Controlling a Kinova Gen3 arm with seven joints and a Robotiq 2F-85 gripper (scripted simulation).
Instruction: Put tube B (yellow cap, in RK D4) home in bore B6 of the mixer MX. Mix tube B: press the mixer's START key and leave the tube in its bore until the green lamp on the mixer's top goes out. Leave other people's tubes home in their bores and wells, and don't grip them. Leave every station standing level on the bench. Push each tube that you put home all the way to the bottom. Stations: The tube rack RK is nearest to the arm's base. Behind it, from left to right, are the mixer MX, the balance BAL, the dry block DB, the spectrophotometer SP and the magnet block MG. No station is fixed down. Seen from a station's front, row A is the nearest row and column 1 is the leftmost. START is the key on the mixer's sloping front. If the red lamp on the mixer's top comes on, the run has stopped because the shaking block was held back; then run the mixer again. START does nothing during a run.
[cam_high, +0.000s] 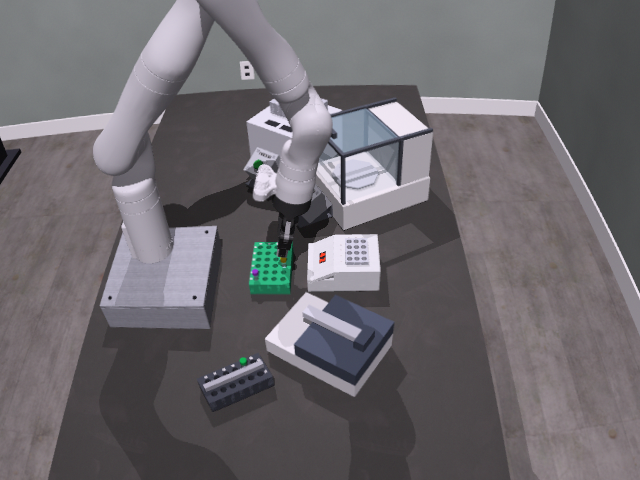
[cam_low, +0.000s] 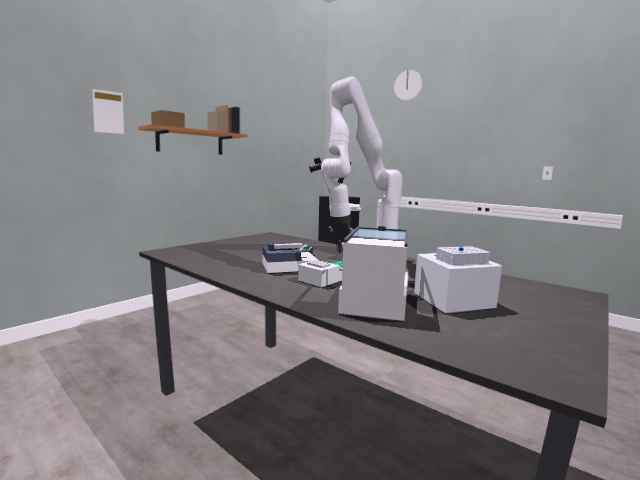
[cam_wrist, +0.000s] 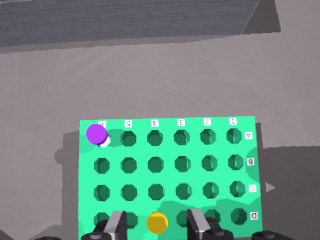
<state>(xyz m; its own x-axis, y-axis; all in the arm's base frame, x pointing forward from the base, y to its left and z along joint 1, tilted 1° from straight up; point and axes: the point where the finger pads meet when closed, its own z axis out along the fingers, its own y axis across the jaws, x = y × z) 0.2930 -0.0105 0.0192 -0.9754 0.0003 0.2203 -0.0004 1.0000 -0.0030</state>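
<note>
Right now the tube B is 7 cm below my hand. From my hand the other things lie so: purple-capped tube 6 cm behind, 4 cm to the right, 7 cm below; then green tube rack 3 cm behind, 1 cm to the left, 8 cm below; then dry block 12 cm ahead, 1 cm to the left, 6 cm below.
</note>
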